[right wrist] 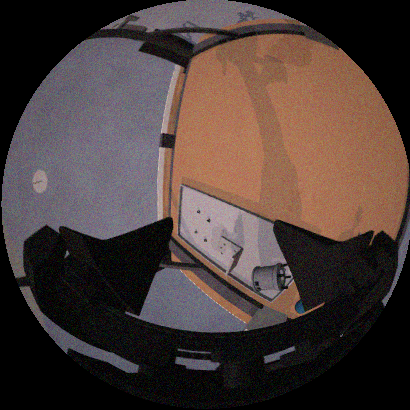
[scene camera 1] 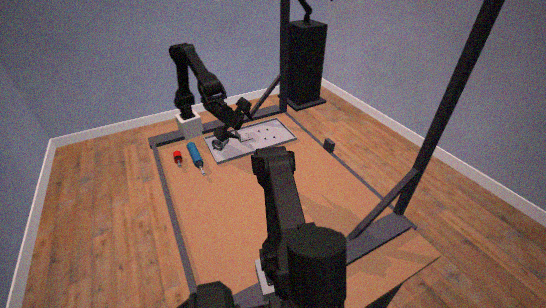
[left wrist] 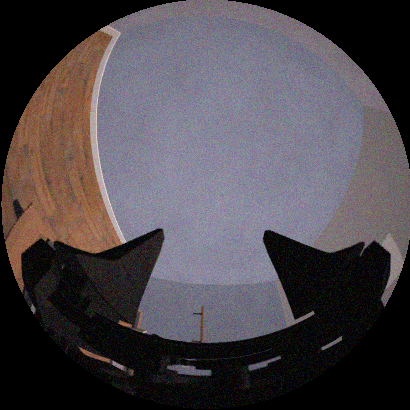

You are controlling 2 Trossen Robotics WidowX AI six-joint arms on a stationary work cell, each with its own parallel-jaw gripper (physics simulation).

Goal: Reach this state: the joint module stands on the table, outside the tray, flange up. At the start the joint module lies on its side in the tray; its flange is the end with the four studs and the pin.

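Frame: origin at the left arm's base, x ahead, y left, z up, level; metres.
Where they show: left gripper, fingertip midpoint: (left wrist: 214,235); right gripper, fingertip midpoint: (right wrist: 224,224) (scene camera 1: 245,129); right arm's base, origin of the base link: (scene camera 1: 187,115).
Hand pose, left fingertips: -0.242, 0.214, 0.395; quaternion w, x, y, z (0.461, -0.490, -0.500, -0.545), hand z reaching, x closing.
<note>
Things, the pixels of their top centre, and the offset from my left fingertips, as dx, dy, dz. "pt": a spot on its surface instead.
- grey joint module, middle of its top: (right wrist: 267,286) (scene camera 1: 219,137) +0.939, -0.142, -0.391
- light tray, surface spot: (right wrist: 188,220) pt +1.011, -0.446, -0.454
- blue screwdriver, surface spot: (scene camera 1: 194,151) pt +0.894, -0.021, -0.417
- dark block, middle of its top: (right wrist: 160,139) (scene camera 1: 329,141) +0.772, -0.634, -0.401
The grey joint module (scene camera 1: 218,145) (right wrist: 267,277) lies on its side at one end of the light tray (scene camera 1: 281,131) (right wrist: 188,220). In the right wrist view its studded flange end points right, close to the right-hand finger, which may cover part of it. In scene camera 1 the gripper partly overlaps it. My right gripper (scene camera 1: 246,127) (right wrist: 224,224) is open and empty above the tray, with the module off to one side of its finger gap. My left gripper (left wrist: 214,235) is open and empty, facing the wall; its fingertips cannot be made out in scene camera 1.
An angled plate (scene camera 1: 245,136) (right wrist: 233,246) stands in the tray beside the module, with several small studs farther along. A blue screwdriver (scene camera 1: 194,151) and a red one (scene camera 1: 177,156) lie left of the tray. A dark block (scene camera 1: 329,145) (right wrist: 167,140) sits by the table edge. Frame posts (scene camera 1: 285,60) rise at the corners.
</note>
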